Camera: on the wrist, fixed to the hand. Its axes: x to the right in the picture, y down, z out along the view.
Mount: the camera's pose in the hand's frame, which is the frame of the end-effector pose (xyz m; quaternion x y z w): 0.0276 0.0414 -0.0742 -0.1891 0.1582 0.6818 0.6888
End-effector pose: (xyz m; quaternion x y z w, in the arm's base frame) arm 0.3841 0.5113 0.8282 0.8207 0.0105 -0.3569 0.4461
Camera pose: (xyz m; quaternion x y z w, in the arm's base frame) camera 0.4613 0.5330 0.8675 0.5445 -0.4142 0.1901 0.7041
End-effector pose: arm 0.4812 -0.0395 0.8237 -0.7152 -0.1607 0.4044 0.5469
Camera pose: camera 0.5455 -0.0838 0.7804 0.7696 -0.3870 -0.5079 0.0088
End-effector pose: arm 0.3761 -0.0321 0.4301 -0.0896 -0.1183 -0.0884 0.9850
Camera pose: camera 0.4267 -0.0109 0.3596 -0.3146 0.1521 0.5741 0.7405
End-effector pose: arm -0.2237 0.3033 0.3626 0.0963 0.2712 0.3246 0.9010
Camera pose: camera -0.2689 0.3526 0.3034 0.0295 0.2023 0.9044 0.3746
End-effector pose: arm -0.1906 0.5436 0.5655 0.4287 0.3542 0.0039 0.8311
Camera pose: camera -0.2016 0.6310 0.5507 0.3790 0.0824 0.7041 0.5948
